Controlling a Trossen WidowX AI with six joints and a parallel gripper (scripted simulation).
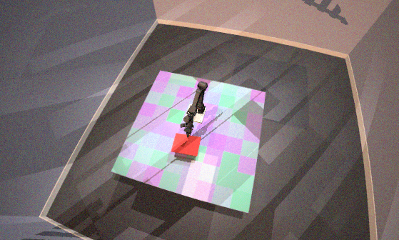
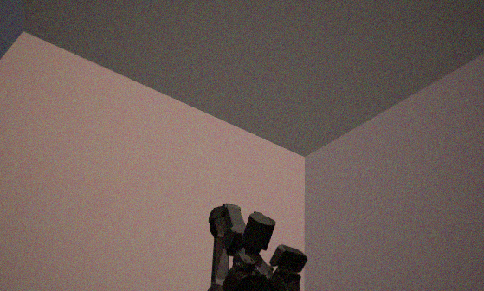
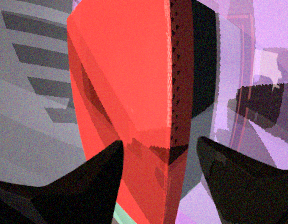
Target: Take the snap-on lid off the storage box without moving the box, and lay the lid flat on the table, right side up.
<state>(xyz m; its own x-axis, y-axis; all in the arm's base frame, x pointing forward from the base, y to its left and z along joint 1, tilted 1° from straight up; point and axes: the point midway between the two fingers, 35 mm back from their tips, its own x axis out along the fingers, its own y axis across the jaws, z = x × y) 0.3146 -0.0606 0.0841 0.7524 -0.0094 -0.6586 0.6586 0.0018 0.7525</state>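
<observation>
Now: gripper tip 8 cm short of the red lid. From my gripper tip the other things lie so: storage box: 8 cm ahead, 4 cm below.
</observation>
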